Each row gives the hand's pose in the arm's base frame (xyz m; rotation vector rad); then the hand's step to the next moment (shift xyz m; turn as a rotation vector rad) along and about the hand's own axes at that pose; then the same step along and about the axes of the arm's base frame.
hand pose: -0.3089 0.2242 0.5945 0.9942 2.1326 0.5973
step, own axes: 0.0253 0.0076 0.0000 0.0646 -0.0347 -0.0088
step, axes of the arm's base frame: -0.0081 0.0246 -0.0052 -0.0527 0.0294 -0.0425
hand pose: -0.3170 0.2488 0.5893 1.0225 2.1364 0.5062
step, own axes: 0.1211 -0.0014 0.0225 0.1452 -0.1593 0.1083
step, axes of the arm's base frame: -0.0374 0.0958 -0.0677 -0.0661 0.0222 -0.2309
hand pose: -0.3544 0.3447 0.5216 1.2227 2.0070 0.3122
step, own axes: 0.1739 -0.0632 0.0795 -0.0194 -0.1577 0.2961
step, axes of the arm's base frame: -0.0307 0.1006 -0.1718 0.1105 -0.1470 -0.2813
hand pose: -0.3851 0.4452 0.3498 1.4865 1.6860 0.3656
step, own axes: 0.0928 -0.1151 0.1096 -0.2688 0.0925 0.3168
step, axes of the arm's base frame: 0.0080 0.0230 -0.1824 0.2812 -0.3187 -0.0232
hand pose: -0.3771 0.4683 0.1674 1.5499 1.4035 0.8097
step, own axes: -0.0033 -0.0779 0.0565 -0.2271 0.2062 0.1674
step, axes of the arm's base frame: 0.0174 -0.0142 -0.0936 0.2015 -0.2500 0.1378
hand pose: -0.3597 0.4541 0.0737 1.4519 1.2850 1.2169
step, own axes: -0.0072 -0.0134 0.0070 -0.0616 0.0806 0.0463
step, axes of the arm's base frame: 0.0043 -0.0052 -0.0153 0.0602 -0.0712 0.0612
